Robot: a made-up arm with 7 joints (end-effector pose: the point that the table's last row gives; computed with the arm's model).
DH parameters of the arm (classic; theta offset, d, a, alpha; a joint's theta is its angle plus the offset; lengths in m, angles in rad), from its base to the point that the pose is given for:
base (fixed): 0 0.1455 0 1.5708
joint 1: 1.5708 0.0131 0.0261 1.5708
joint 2: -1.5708 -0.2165 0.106 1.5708
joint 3: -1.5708 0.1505 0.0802 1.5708
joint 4: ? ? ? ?
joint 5: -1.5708 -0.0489 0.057 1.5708
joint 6: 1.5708 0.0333 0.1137 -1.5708
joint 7: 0 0.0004 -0.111 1.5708
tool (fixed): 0 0.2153 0 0
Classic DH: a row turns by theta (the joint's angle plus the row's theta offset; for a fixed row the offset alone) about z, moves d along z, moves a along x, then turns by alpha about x.
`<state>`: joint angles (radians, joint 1 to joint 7).
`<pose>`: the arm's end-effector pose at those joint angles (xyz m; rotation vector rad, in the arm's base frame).
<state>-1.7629 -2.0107 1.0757 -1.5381 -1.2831 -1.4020 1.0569</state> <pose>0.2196 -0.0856 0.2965 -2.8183 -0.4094 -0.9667</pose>
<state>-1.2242 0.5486 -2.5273 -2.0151 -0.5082 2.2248 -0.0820</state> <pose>-0.0490 0.3386 0.3384 0.1269 -0.7868 -1.2305</pose>
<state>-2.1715 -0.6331 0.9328 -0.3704 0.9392 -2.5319 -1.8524</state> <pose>-0.0223 -0.0800 0.6468 2.7266 -0.3422 -0.4966</pose>
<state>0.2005 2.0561 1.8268 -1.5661 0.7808 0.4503 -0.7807</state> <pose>-0.5964 -0.1762 0.3593 -1.5749 -2.0056 1.3777</pose>
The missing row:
joint 4: 1.5708 0.2225 0.0675 -1.5708
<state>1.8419 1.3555 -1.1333 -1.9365 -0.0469 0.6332 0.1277</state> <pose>-0.0942 0.2016 0.1769 -1.6336 -0.2042 1.2205</pose>
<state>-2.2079 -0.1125 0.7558 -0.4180 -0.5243 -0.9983 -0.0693</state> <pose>0.2488 0.0351 0.4103 -2.1554 1.7252 -0.0289</pose>
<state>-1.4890 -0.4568 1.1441 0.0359 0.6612 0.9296 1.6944</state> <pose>0.0162 -0.0144 0.4482 -0.1692 2.5622 -0.0921</pose>
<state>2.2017 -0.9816 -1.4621 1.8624 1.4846 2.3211 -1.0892</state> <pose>0.0923 0.0499 0.2927 -0.1511 -1.3642 -1.6834</pose>
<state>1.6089 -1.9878 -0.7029 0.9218 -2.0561 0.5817 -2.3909</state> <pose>-0.3215 -0.0188 0.0684 2.3423 -1.0726 -1.6848</pose>
